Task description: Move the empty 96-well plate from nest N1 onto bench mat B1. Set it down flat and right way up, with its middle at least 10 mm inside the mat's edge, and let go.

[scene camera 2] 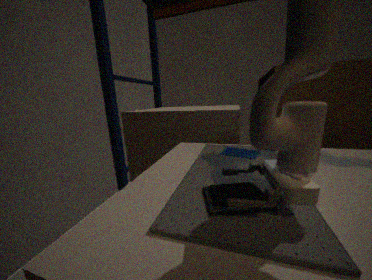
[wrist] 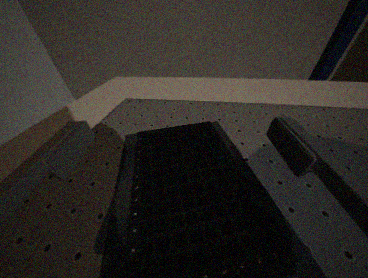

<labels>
black 96-well plate: scene camera 2; wrist
same spot on black 96-well plate: (scene camera 2: 220,193) = (wrist: 177,140)
</labels>
